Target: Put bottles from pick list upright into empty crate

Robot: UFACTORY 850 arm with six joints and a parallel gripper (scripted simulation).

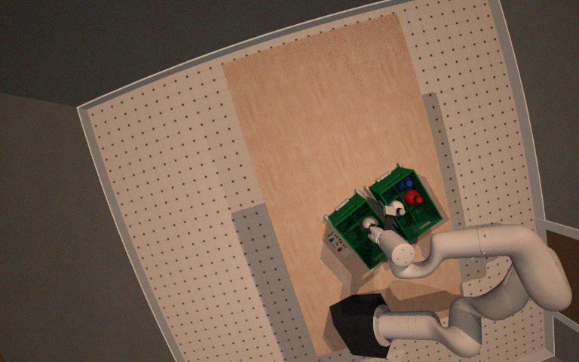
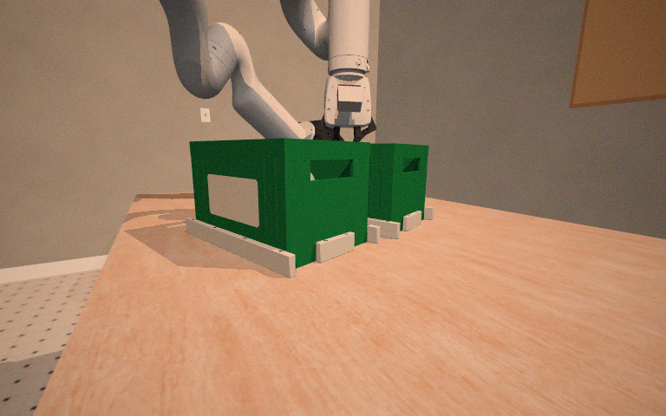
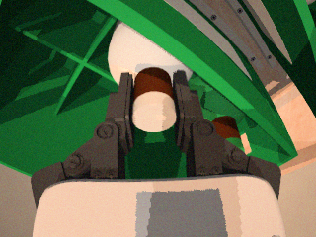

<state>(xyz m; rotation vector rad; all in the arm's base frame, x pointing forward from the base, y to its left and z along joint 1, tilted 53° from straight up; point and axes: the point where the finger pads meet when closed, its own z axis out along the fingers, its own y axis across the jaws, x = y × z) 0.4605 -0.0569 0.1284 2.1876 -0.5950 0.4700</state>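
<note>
My hand is 80 mm past the green bottle, 70 mm above it and 20 mm to the left of it. Round my hand: red bottle (230 mm to the right, 70 mm below, 40 mm ahead); then pick list (170 mm to the left, 160 mm below, 60 mm behind); then blue bottle (220 mm to the right, 120 mm ahead, 70 mm below).
</note>
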